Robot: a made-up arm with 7 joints. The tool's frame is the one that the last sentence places.
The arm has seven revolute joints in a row. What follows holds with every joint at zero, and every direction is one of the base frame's.
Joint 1 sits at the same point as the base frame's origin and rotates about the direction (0.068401, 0.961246, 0.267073).
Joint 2 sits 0.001 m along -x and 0.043 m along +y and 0.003 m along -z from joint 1 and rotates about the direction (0.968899, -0.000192, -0.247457).
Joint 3 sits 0.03 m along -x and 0.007 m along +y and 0.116 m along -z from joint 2 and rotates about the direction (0.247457, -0.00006, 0.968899).
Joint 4 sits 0.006 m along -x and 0.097 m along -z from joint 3 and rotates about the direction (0.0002, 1, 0.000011).
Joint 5 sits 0.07 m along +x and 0.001 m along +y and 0.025 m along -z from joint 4 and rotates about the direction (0.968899, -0.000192, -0.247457).
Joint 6 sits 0.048 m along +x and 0.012 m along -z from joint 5 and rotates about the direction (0.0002, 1, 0.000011).
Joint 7 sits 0.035 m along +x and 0.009 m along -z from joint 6 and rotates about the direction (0.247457, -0.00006, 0.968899).
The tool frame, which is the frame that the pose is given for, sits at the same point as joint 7; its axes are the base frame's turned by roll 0, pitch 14.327 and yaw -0.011 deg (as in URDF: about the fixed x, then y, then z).
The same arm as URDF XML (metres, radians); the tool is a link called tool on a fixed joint. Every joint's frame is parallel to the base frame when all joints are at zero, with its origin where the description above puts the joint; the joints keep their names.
<robot name="arm">
<link name="base"/>
<link name="link1"/>
<link name="link2"/>
<link name="link3"/>
<link name="link4"/>
<link name="link5"/>
<link name="link6"/>
<link name="link7"/>
<link name="tool"/>
<joint name="joint 1" type="continuous"><parent link="base"/><child link="link1"/><origin xyz="0.0000 0.0000 0.0000" rpy="0.0000 0.0000 0.0000"/><axis xyz="0.068403 0.961235 0.26711"/></joint>
<joint name="joint 2" type="continuous"><parent link="link1"/><child link="link2"/><origin xyz="-0.0010 0.0430 -0.0030" rpy="0.0000 0.0000 0.0000"/><axis xyz="0.968889 -0.0002 -0.247497"/></joint>
<joint name="joint 3" type="continuous"><parent link="link2"/><child link="link3"/><origin xyz="-0.0300 0.0070 -0.1160" rpy="0.0000 0.0000 0.0000"/><axis xyz="0.247497 -0.0001 0.968889"/></joint>
<joint name="joint 4" type="continuous"><parent link="link3"/><child link="link4"/><origin xyz="-0.0060 0.0000 -0.0970" rpy="0.0000 0.0000 0.0000"/><axis xyz="0.0002 1 0"/></joint>
<joint name="joint 5" type="continuous"><parent link="link4"/><child link="link5"/><origin xyz="0.0700 0.0010 -0.0250" rpy="0.0000 0.0000 0.0000"/><axis xyz="0.968889 -0.0002 -0.247497"/></joint>
<joint name="joint 6" type="continuous"><parent link="link5"/><child link="link6"/><origin xyz="0.0480 0.0000 -0.0120" rpy="0.0000 0.0000 0.0000"/><axis xyz="0.0002 1 0"/></joint>
<joint name="joint 7" type="continuous"><parent link="link6"/><child link="link7"/><origin xyz="0.0350 0.0000 -0.0090" rpy="0.0000 0.0000 0.0000"/><axis xyz="0.247497 -0.0001 0.968889"/></joint>
<joint name="tool_joint" type="fixed"><parent link="link7"/><child link="tool"/><origin xyz="0.0000 0.0000 0.0000" rpy="0.0000 0.2501 -0.0002"/></joint>
</robot>

